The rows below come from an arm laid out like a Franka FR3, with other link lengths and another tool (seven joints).
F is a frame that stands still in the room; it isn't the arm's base.
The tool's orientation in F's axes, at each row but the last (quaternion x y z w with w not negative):
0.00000 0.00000 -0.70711 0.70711
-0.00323 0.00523 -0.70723 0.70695
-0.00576 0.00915 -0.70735 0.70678
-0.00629 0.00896 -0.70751 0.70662
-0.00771 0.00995 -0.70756 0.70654
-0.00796 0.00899 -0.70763 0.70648
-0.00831 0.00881 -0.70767 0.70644
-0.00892 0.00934 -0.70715 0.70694
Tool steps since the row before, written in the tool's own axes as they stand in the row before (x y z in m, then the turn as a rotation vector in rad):
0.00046 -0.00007 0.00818 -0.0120 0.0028 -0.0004
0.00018 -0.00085 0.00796 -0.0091 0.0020 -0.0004
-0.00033 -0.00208 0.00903 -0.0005 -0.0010 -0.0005
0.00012 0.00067 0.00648 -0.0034 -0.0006 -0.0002
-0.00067 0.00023 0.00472 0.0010 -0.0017 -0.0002
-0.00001 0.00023 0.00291 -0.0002 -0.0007 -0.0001
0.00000 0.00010 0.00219 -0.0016 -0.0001 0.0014
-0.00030 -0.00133 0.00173 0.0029 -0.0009 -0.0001
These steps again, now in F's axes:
-0.00007 -0.00046 0.00818 0.0028 0.0120 -0.0004
-0.00075 -0.00020 0.00797 0.0020 0.0091 -0.0004
-0.00189 0.00029 0.00907 -0.0010 0.0005 -0.0005
0.00081 -0.00015 0.00646 -0.0006 0.0034 -0.0002
0.00035 0.00065 0.00471 -0.0017 -0.0010 -0.0002
0.00030 0.00001 0.00290 -0.0007 0.0002 -0.0001
0.00015 0.00000 0.00219 -0.0001 0.0016 0.0014
-0.00128 0.00030 0.00176 -0.0009 -0.0029 -0.0001

